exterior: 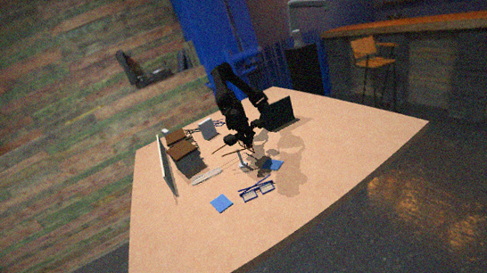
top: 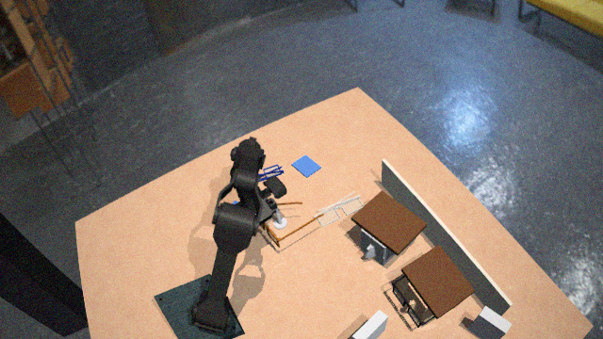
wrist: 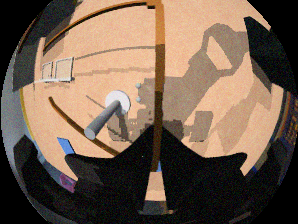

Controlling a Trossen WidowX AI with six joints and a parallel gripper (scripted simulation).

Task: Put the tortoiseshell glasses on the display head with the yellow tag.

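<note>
My gripper tip is 6 cm short of the short grey post and 4 cm above it. From my gripper tip the other things lie so: grey display head (25 cm ahead, 24 cm to the right, 1 cm below); long upright panel (39 cm ahead, 35 cm to the right, 1 cm below).
</note>
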